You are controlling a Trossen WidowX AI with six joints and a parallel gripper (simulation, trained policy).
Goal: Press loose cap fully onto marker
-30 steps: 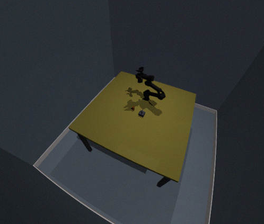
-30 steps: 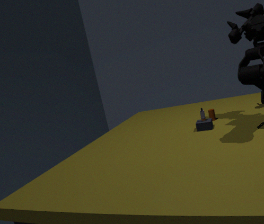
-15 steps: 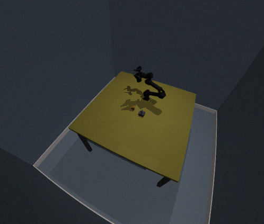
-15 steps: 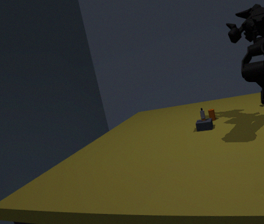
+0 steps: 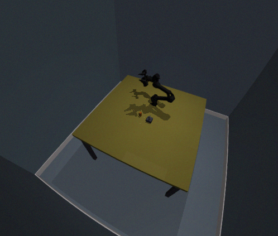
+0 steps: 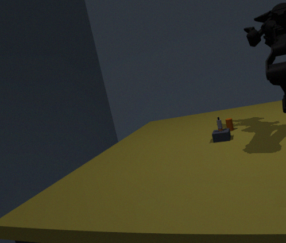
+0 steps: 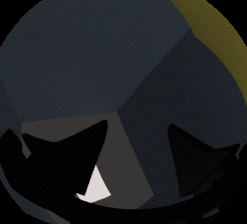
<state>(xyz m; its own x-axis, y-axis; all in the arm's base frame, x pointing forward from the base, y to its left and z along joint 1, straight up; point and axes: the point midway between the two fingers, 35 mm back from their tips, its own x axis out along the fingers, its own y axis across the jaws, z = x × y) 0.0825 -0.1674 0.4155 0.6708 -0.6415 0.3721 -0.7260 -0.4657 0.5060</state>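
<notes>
The orange cap lies 400 mm below my gripper tip, 150 mm ahead of it and 110 mm to the left of it. Round my gripper tip: holder block 410 mm below, 240 mm to the left, 180 mm ahead; marker 360 mm below, 240 mm to the left, 180 mm ahead.
</notes>
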